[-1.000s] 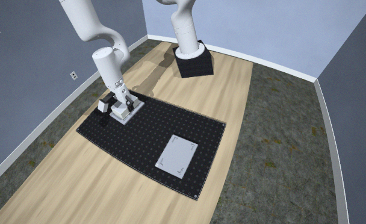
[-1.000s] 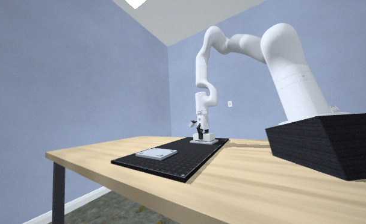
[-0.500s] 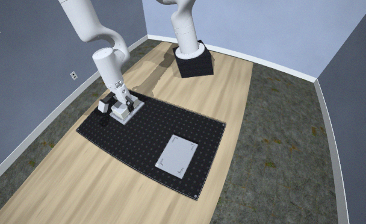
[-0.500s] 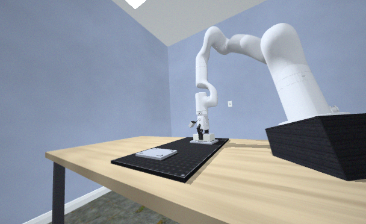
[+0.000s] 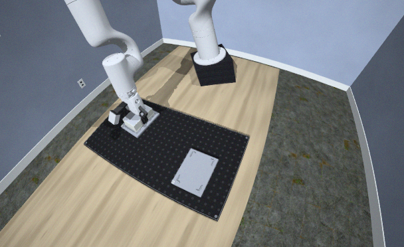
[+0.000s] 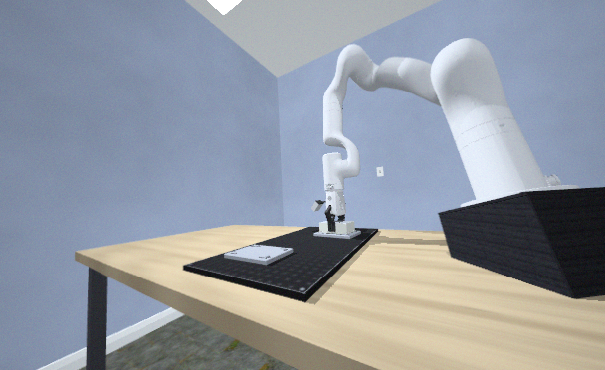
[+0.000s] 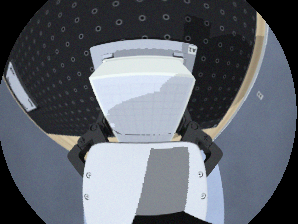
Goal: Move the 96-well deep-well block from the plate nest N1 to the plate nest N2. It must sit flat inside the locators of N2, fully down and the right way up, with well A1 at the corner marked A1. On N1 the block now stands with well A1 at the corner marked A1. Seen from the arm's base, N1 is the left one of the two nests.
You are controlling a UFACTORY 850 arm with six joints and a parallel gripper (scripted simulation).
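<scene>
The white deep-well block lies right at my hand. The rest, counted from my hand: plate nest N2: 30 mm below; plate nest N1: 60 mm ahead, 370 mm to the left, 30 mm below.
</scene>
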